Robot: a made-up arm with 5 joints.
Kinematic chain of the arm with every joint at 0, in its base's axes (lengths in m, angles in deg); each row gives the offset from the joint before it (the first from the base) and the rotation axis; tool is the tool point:
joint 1: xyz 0 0 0.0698 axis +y
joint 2: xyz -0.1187 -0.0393 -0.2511 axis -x
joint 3: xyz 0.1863 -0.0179 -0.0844 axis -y
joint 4: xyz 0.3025 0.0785 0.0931 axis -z
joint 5: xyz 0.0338 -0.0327 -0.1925 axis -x
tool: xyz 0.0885 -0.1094 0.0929
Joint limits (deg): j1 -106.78..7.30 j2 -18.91..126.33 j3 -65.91..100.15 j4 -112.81..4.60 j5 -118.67..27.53
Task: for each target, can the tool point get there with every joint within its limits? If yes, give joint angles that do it. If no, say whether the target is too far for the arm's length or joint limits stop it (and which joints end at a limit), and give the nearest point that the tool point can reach.
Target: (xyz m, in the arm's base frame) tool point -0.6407 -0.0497 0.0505
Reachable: no: joint limits stop it (at a limit: joint 1) | nearest point -0.2276 -0.0447 0.1299 | short by 0.421 m
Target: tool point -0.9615 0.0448 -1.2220
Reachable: no: too far | nearest point -0.0893 0.0025 -0.7500 | short by 0.993 m
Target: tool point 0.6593 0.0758 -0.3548
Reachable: yes | joints -20.40 10.35 -25.10 -89.35 -28.42
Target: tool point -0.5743 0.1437 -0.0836
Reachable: no: joint limits stop it (at a limit: joint 1, joint 3) | nearest point -0.2045 0.0561 0.0916 | short by 0.419 m
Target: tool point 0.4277 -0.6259 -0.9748
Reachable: no: too far | nearest point 0.2926 -0.3861 -0.6448 | short by 0.430 m
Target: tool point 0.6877 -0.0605 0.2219
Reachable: yes | joints -44.46 32.21 13.55 -49.80 -62.43
